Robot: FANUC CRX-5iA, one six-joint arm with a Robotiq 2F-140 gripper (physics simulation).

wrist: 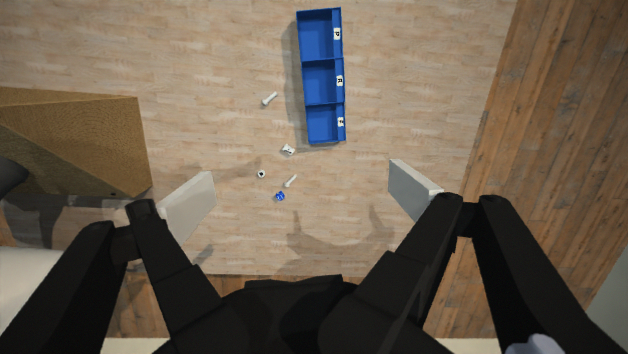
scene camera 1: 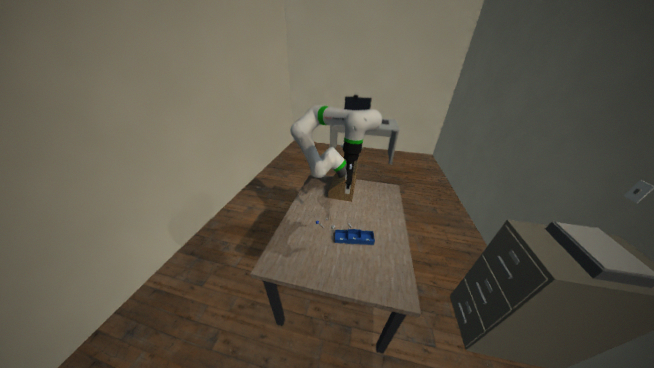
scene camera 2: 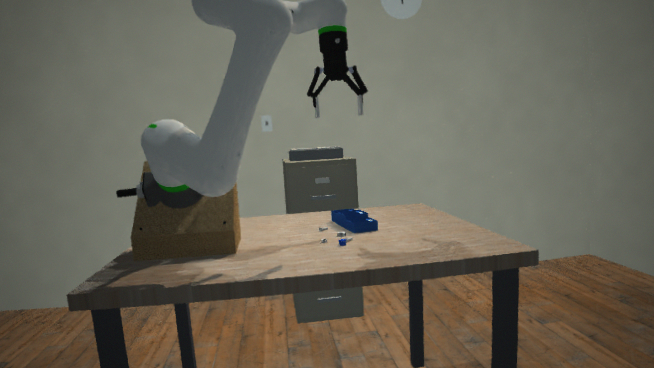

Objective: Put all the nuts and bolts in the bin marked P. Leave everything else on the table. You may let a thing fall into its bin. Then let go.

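Pixels of known places: gripper, fingertip midpoint: point(wrist: 301, 181) point(scene camera 1: 347, 186) point(scene camera 2: 339, 116); arm's base, link origin: point(scene camera 1: 345, 171) point(scene camera 2: 181, 189).
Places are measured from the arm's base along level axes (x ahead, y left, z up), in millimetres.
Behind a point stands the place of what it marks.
My gripper point(scene camera 1: 348, 191) @[x 516, y 43, z 196 mm] point(scene camera 2: 339, 115) @[x 516, y 43, z 196 mm] point(wrist: 301, 181) @[x 516, y 43, z 196 mm] is open and empty, pointing down high above the table. In the wrist view, a silver bolt point(wrist: 269, 98) @[x 446, y 86, z -178 mm] point(scene camera 2: 323, 229) @[x 445, y 82, z -183 mm] lies left of the blue three-part bin tray point(wrist: 339, 100) @[x 594, y 88, z -145 mm] point(scene camera 1: 354, 243) @[x 602, y 128, z -183 mm] point(scene camera 2: 367, 227) @[x 580, y -2, z -173 mm]. A second bolt point(wrist: 290, 180) @[x 490, y -104, z -178 mm] point(scene camera 1: 322, 226) @[x 498, y -103, z -180 mm] lies below the tray, beside a small blue faceted piece point(wrist: 280, 196) @[x 465, y -144, z -171 mm] point(scene camera 2: 342, 242) @[x 462, y -156, z -177 mm] point(scene camera 1: 317, 222) @[x 470, y -145, z -176 mm]. A small round nut point(wrist: 261, 173) @[x 420, y -87, z -179 mm] point(scene camera 2: 324, 241) @[x 419, y -96, z -183 mm] lies to their left. The bin marked P point(wrist: 316, 40) @[x 545, y 201, z -180 mm] is the tray's top compartment and looks empty.
A small silver piece point(wrist: 288, 149) @[x 486, y -26, z -176 mm] point(scene camera 2: 341, 234) @[x 484, y -35, z -181 mm], shape unclear, lies near the tray's lower corner in the wrist view. The arm's wooden base block point(scene camera 2: 185, 235) @[x 16, y -117, z -123 mm] point(wrist: 75, 135) @[x 163, y 32, z -19 mm] stands on the table point(scene camera 1: 380, 280) @[x 823, y 281, z -187 mm] point(scene camera 2: 450, 240) @[x 765, y -231, z -187 mm]. A filing cabinet point(scene camera 1: 505, 280) point(scene camera 2: 321, 187) stands beyond the table.
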